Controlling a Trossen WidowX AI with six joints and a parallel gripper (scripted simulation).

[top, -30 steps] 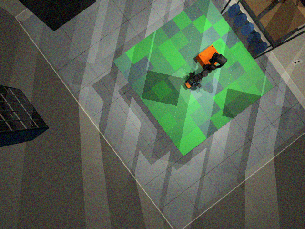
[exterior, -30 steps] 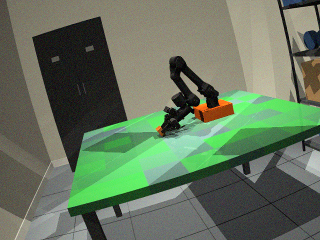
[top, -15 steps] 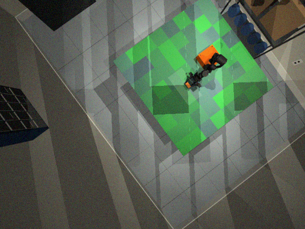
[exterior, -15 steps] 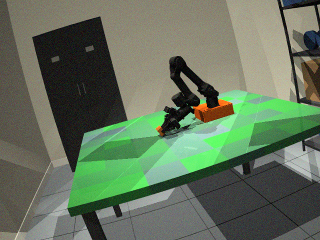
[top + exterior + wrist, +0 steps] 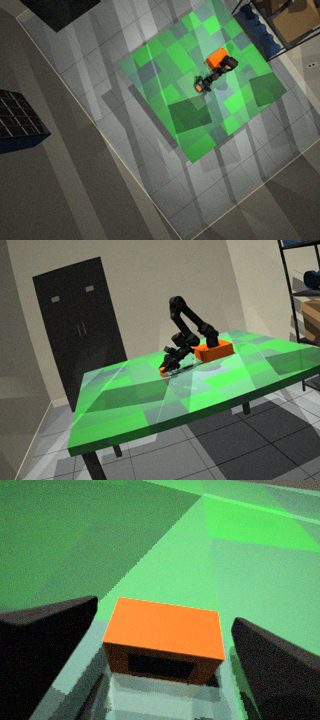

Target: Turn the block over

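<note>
The orange block is 20 mm behind my gripper tip and 10 mm below it.
</note>
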